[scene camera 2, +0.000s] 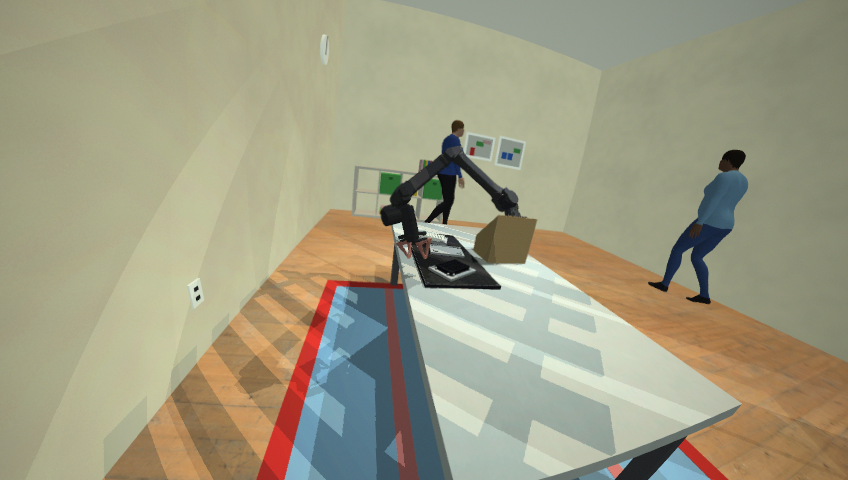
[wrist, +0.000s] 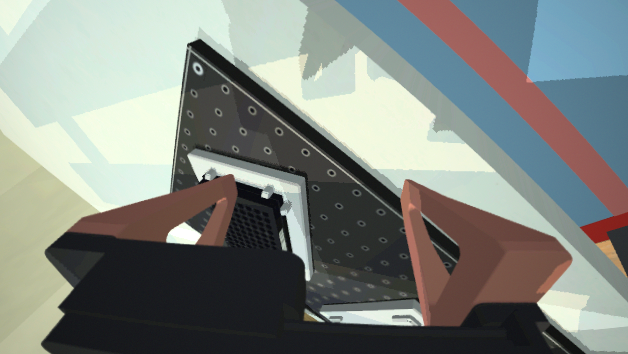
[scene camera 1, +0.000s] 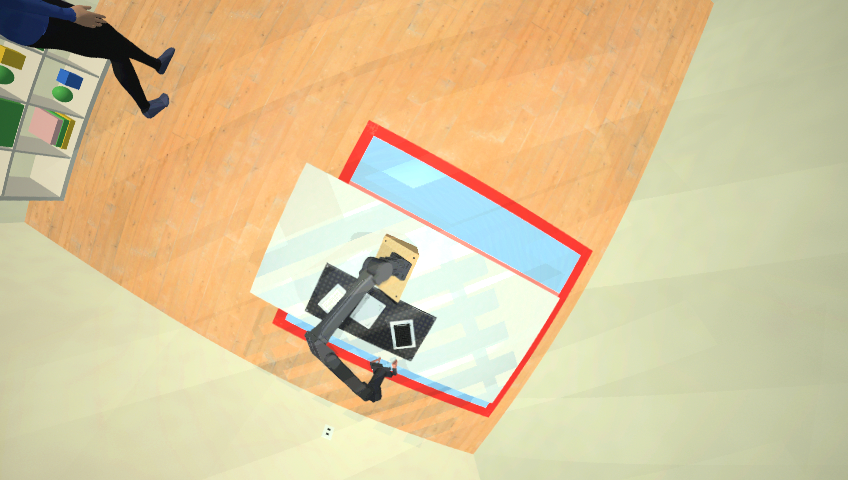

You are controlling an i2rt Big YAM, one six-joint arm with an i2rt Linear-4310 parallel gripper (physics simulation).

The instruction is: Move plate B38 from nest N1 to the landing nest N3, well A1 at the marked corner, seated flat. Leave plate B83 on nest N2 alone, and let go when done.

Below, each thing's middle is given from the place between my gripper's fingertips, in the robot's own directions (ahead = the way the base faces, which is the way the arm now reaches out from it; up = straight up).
Right now my hand is 15 cm past the black well plate (wrist: 256, 222), 2 cm to the right of it and 2 cm above it.
